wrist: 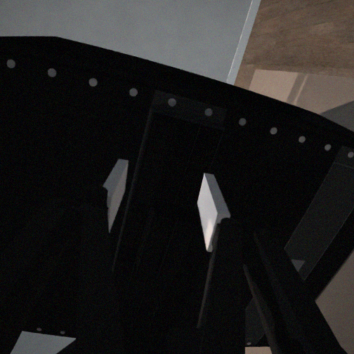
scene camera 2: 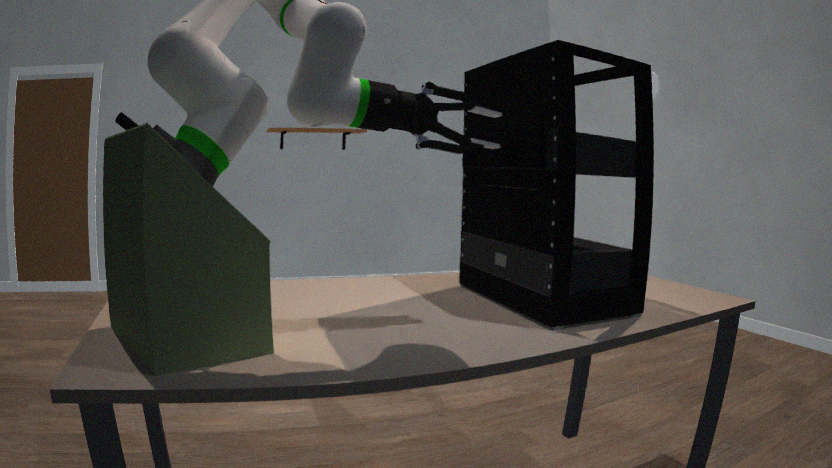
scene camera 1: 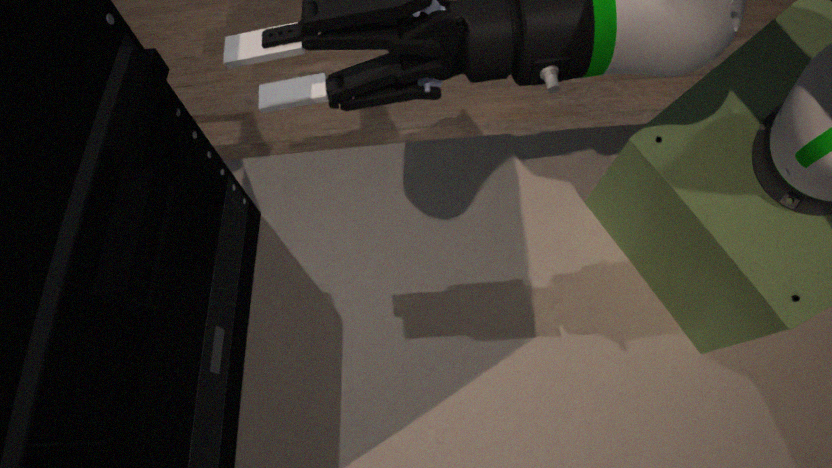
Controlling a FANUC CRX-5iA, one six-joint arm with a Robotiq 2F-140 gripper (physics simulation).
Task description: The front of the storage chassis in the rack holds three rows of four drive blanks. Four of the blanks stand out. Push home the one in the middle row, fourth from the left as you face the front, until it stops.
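Pixels of known places: gripper, between the fingertips: (scene camera 2: 497, 130) (scene camera 1: 244, 77); arm's base, origin of its link: (scene camera 2: 177, 184).
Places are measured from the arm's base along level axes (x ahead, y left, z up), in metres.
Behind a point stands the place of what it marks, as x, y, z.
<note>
The black rack (scene camera 1: 174, 125) @[0.752, -0.017, 0.018] (scene camera 2: 563, 174) @[0.762, -0.053, 0.033] (wrist: 112, 75) stands on the table. The storage chassis (wrist: 190, 109) shows in the wrist view as a dark front with a slightly lighter end ear carrying two screws; what looks like its body (scene camera 2: 605, 154) @[0.906, -0.019, 0.087] shows through the rack's open side in scene camera 2. The drive blanks are too dark to tell apart, so I cannot tell which stand out. My gripper (scene camera 1: 244, 74) @[0.634, 0.004, 0.114] (scene camera 2: 499, 130) @[0.634, 0.004, 0.114] (wrist: 163, 181) is partly open and empty, its pale fingertips pointing at the rack front. In the wrist view they appear over the chassis front; contact cannot be seen.
A lower unit (scene camera 1: 203, 419) @[0.744, 0.287, -0.165] (scene camera 2: 523, 270) @[0.749, 0.082, -0.188] (wrist: 325, 210) with a small grey label sits near the rack's bottom. A green pedestal (scene camera 1: 669, 232) @[0.117, 0.032, -0.165] (scene camera 2: 203, 279) @[0.067, -0.151, -0.148] carries the arm on the table (scene camera 1: 581, 395) @[0.230, 0.246, -0.297] (scene camera 2: 378, 291) @[0.496, 0.415, -0.297]. A wall shelf (scene camera 2: 317, 130) is in the background.
</note>
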